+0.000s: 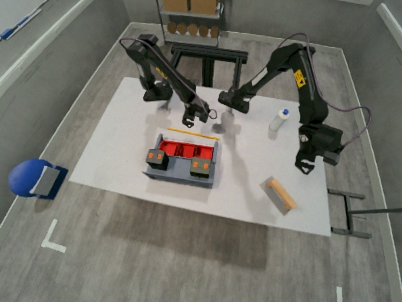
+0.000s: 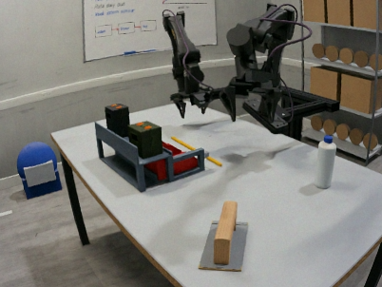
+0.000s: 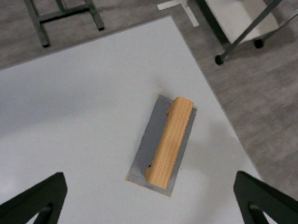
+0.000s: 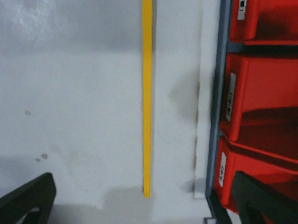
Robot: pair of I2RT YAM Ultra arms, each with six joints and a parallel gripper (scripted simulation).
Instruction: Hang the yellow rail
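Observation:
The yellow rail lies 15 cm below my right hand. Also, from my right hand: green box (28 cm ahead, 9 cm to the left, 1 cm below); then blue-grey shelf (21 cm ahead, 9 cm below, 2 cm to the right); then white bottle (57 cm to the left, 13 cm behind, 7 cm below).

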